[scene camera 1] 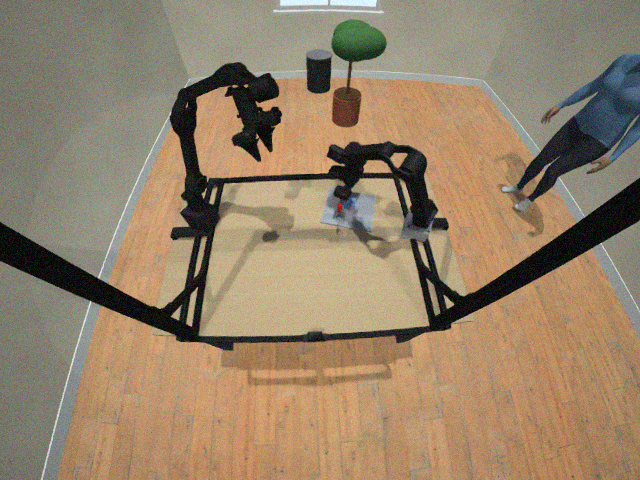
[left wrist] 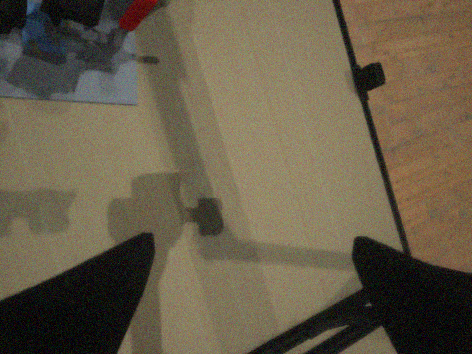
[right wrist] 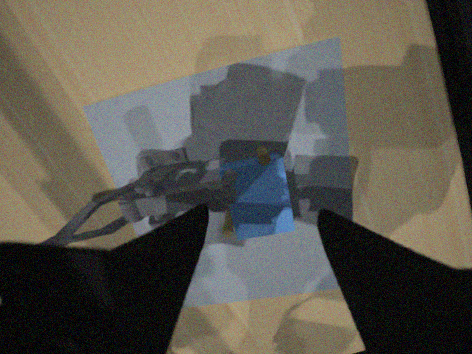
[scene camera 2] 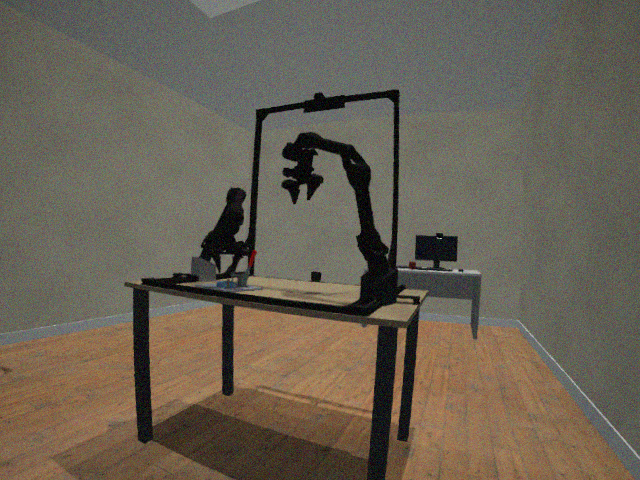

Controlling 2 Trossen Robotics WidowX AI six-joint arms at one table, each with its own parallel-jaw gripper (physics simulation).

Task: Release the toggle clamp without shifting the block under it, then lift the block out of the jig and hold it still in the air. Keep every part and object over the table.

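Frame: origin at the left arm's base, x ahead, y left, z up, level; millimetres.
Where they show: left gripper, fingertip midpoint: [scene camera 1: 265, 156] [left wrist: 253, 244] [scene camera 2: 301, 202]; right gripper, fingertip midpoint: [left wrist: 29, 13] [right wrist: 262, 214] [scene camera 2: 226, 272]; left arm's base at its link origin: [scene camera 1: 196, 208] [scene camera 2: 379, 272]; right arm's base at its link origin: [scene camera 1: 420, 219] [scene camera 2: 203, 260].
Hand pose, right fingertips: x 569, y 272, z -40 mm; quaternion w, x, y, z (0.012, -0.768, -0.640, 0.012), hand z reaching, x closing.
Things, the pixels of their top centre, and the offset from my right fingertips. Level surfaces: height alone.
- blue block at its top centre: [right wrist: 258, 202] [left wrist: 42, 23] [scene camera 2: 225, 281] [scene camera 1: 348, 201] dx +12, dy -2, dz -40 mm
- blue-grey base plate at its top centre: [right wrist: 233, 206] [left wrist: 64, 28] [scene camera 2: 228, 286] [scene camera 1: 349, 208] dx +23, dy -24, dz -62 mm
- table at its surface level: dz -70 mm
The blue block [scene camera 1: 352, 200] [scene camera 2: 223, 284] [left wrist: 42, 37] [right wrist: 262, 192] sits in the jig on the blue-grey base plate [scene camera 1: 363, 223] [scene camera 2: 254, 287] [left wrist: 117, 90] [right wrist: 320, 277]. The grey toggle clamp [scene camera 2: 240, 279] [right wrist: 170, 182] stands beside it, its arm end at the block's edge in the right wrist view; whether it presses is unclear. Its red handle [scene camera 1: 339, 207] [scene camera 2: 251, 258] [left wrist: 137, 14] points up at a tilt. My right gripper [right wrist: 262, 214] is open and empty, above the block, fingertips apart on either side in its wrist view. My left gripper [scene camera 1: 264, 153] [scene camera 2: 302, 200] [left wrist: 253, 244] is open and empty, high up and away from the jig.
Brass pins [right wrist: 262, 155] [right wrist: 228, 225] show by the block. Dark jig walls [right wrist: 325, 175] stand near it. A black frame [scene camera 1: 273, 178] edges the table [scene camera 1: 310, 289]. A pale panel [scene camera 2: 203, 268] stands near the right arm's base. A person [scene camera 1: 594, 118] stands beyond the table.
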